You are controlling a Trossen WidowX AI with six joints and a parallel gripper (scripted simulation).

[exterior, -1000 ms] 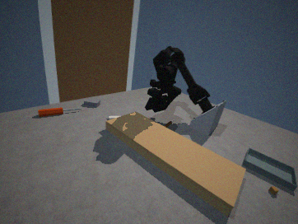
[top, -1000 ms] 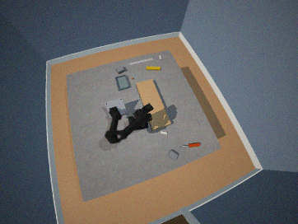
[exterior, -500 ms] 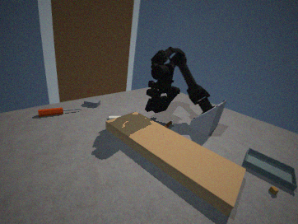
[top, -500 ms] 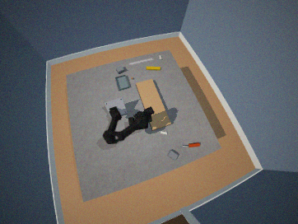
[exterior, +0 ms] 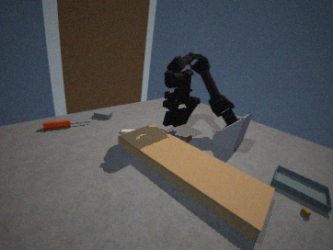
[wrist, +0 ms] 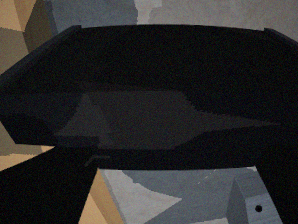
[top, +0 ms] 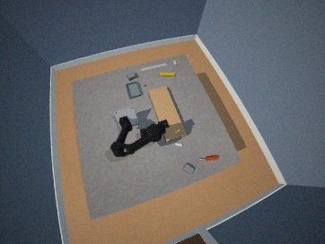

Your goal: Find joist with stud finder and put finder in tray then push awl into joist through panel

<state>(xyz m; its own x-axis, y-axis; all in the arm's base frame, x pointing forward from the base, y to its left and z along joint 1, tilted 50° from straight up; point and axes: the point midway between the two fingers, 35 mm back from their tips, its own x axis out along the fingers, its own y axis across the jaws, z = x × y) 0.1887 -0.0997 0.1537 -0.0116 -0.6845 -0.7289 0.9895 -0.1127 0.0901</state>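
Right now the black stud finder is 2 cm behind my gripper tip. The rest, counted from my gripper tip: tray 4 cm behind, 50 cm to the left, 6 cm below; then awl 2 cm behind, 5 cm to the left, 7 cm below; then small grey block 18 cm ahead, 36 cm to the right, 6 cm below.
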